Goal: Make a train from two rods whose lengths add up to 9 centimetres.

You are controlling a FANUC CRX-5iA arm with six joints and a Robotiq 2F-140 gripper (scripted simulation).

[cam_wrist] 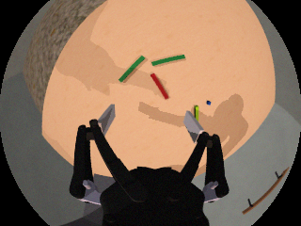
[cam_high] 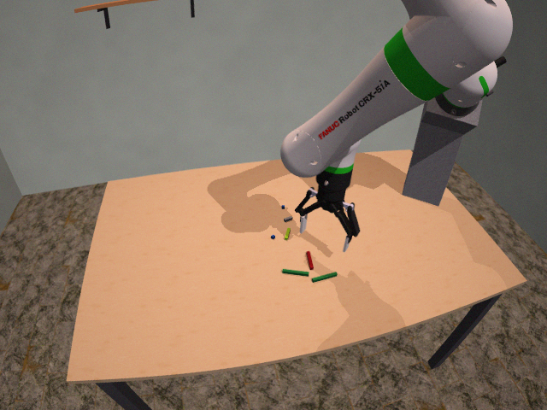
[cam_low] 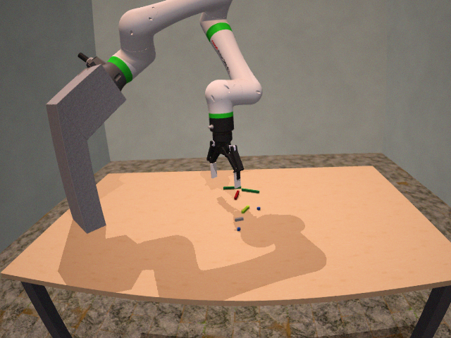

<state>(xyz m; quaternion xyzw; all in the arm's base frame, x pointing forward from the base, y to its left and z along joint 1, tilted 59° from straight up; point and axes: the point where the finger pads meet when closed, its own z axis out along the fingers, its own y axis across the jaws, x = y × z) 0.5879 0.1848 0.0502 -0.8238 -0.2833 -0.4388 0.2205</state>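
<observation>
My hand is 100 mm to the left of the lime rod, 100 mm short of it and 80 mm above it. Also, from my hand: red rod 80 mm below, 40 mm ahead, 20 mm to the left; then grey rod 170 mm to the right, 90 mm ahead, 80 mm below.
</observation>
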